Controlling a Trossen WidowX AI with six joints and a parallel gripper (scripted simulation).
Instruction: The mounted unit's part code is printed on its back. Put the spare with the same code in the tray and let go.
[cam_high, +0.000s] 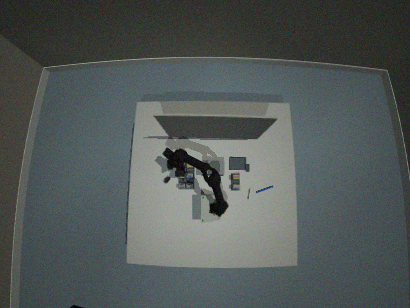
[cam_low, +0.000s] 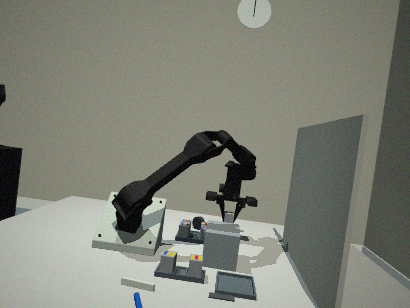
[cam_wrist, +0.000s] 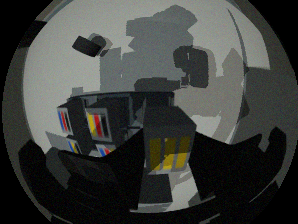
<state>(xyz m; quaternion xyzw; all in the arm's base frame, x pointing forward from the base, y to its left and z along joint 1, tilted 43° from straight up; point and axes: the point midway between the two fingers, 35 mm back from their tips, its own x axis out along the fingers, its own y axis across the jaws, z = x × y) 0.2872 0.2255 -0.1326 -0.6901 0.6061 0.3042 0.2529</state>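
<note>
Now: gripper tip 60 mm short of the dark grey tray, 420 mm to the left of it and 70 mm above it. From my gripper tip the other things lie so: rack: 90 mm behind, 410 mm to the right, 60 mm below; tall grey panel: 250 mm ahead, 210 mm to the right, 160 mm above; mounted unit: 220 mm to the right, 20 mm below.
</note>
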